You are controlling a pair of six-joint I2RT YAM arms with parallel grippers.
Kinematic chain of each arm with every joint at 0, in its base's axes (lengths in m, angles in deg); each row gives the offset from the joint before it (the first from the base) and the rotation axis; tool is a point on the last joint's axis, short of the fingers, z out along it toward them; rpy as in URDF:
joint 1: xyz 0 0 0.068 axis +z
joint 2: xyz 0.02 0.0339 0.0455 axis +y
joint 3: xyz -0.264 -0.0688 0 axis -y
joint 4: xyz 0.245 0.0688 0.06 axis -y
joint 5: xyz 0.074 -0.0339 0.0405 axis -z
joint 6: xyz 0.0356 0 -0.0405 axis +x
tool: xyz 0 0 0 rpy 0 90 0
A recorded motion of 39 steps. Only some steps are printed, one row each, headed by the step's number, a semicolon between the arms.
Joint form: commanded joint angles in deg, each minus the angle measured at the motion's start. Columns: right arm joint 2, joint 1, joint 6, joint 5, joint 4, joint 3; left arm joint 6, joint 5, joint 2, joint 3, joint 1, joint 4.
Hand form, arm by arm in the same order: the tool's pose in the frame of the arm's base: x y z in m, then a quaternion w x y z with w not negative. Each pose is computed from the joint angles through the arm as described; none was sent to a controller.
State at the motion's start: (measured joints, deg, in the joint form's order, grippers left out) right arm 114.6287 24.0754 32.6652 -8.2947 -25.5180 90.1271; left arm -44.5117 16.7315 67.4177 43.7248 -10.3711 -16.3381
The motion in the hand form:
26: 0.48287 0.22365 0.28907 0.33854 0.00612 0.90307 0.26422; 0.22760 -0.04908 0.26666 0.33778 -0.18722 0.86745 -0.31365
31: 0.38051 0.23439 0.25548 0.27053 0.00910 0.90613 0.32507; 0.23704 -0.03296 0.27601 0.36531 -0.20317 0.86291 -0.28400
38: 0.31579 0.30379 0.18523 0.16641 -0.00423 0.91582 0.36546; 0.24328 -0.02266 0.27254 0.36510 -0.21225 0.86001 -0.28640
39: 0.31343 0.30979 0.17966 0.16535 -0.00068 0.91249 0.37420; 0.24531 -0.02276 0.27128 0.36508 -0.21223 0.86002 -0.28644
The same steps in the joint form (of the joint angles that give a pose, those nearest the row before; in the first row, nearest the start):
26: 19.02 0.09 -2.87 -2.08 -13.11 42.23; 1.97 0.41 -5.81 0.92 0.78 -3.70
31: -3.42 6.41 5.55 -6.28 5.02 0.00; 4.52 -1.26 -4.49 3.55 4.73 -4.40
38: -0.65 18.46 16.36 -8.58 15.84 -11.54; 5.14 0.75 -3.08 3.56 7.56 -3.26
39: 0.15 19.25 17.77 -8.58 18.20 -12.07; 5.14 0.76 -2.56 3.56 7.56 -2.74

